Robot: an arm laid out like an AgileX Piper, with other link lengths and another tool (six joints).
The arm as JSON. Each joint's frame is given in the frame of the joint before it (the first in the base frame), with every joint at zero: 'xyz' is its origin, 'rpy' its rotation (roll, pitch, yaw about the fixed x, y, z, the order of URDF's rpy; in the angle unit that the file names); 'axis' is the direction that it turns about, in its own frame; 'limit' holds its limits. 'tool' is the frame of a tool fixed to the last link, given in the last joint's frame.
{
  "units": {
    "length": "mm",
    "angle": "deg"
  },
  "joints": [
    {
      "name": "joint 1",
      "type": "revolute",
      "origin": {
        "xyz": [
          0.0,
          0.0,
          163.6
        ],
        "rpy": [
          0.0,
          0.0,
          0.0
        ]
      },
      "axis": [
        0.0,
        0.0,
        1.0
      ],
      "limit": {
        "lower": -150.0,
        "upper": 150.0
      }
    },
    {
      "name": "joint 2",
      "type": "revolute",
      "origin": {
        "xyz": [
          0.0,
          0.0,
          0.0
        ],
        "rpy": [
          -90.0,
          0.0,
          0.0
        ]
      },
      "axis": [
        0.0,
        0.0,
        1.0
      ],
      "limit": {
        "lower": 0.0,
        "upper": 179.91
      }
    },
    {
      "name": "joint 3",
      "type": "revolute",
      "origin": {
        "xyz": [
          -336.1,
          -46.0,
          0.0
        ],
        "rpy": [
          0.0,
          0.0,
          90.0
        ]
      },
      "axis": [
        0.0,
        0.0,
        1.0
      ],
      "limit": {
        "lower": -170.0,
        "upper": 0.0
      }
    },
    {
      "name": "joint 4",
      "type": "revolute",
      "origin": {
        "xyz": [
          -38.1,
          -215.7,
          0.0
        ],
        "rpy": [
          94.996,
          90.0,
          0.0
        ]
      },
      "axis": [
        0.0,
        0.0,
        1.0
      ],
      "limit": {
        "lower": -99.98,
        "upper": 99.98
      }
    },
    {
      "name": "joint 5",
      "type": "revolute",
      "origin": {
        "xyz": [
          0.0,
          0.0,
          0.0
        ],
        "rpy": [
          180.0,
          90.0,
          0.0
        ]
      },
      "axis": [
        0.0,
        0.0,
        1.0
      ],
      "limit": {
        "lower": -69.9,
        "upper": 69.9
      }
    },
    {
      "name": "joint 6",
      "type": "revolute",
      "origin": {
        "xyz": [
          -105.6,
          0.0,
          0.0
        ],
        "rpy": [
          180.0,
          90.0,
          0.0
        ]
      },
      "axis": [
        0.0,
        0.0,
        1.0
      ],
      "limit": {
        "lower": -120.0,
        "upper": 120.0
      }
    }
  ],
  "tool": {
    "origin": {
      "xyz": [
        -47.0,
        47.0,
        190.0
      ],
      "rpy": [
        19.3,
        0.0,
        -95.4
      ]
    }
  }
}
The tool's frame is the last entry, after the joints.
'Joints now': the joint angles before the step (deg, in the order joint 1, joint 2, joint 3, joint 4, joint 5, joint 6). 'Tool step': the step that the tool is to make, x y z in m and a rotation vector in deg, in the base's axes. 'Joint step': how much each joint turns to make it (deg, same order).
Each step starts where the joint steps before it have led.
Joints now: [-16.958 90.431 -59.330 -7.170 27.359 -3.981]
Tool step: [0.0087 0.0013 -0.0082 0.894 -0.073 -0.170]
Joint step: [0.007 1.935 -0.166 0.971 -1.595 -0.123]
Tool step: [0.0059 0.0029 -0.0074 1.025 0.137 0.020]
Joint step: [-0.001 1.560 -0.106 1.602 -1.064 -0.869]
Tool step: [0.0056 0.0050 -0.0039 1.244 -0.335 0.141]
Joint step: [-0.001 0.985 -0.036 2.625 -0.949 -1.730]
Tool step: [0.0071 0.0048 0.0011 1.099 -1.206 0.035]
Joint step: [-0.004 0.366 0.009 2.907 -1.215 -1.868]
